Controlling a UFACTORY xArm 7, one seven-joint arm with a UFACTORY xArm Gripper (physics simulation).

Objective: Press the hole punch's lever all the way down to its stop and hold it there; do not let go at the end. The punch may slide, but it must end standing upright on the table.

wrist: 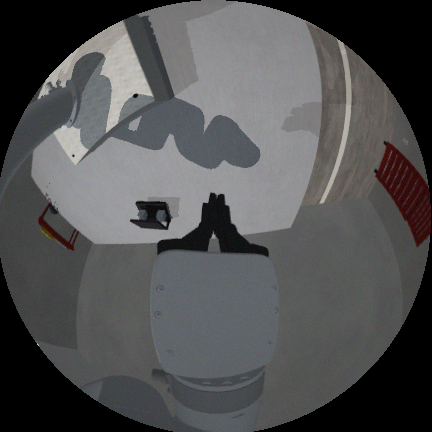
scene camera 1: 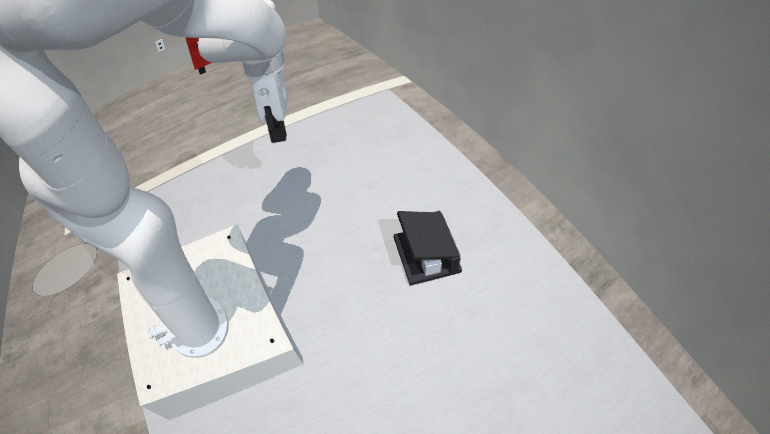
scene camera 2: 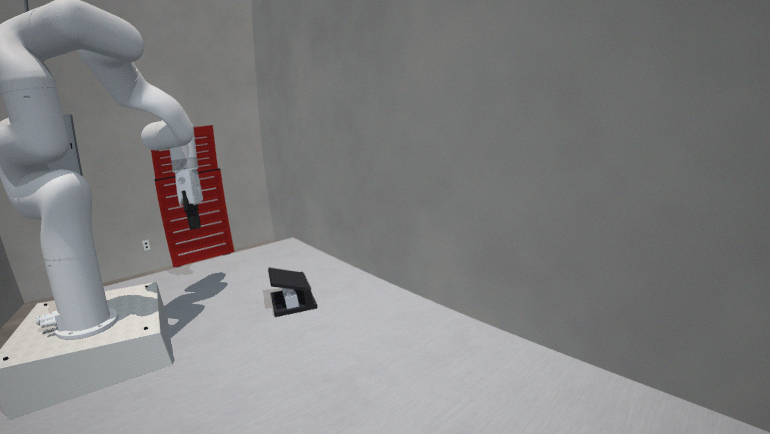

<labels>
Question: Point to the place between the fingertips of my gripper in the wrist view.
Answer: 214, 201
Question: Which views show my gripper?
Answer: The wrist view, scene camera 1 and scene camera 2: all of them.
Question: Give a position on a black hole punch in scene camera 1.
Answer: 417, 271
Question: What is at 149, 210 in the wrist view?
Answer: A black hole punch.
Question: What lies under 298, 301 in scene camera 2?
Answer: A black hole punch.
</labels>
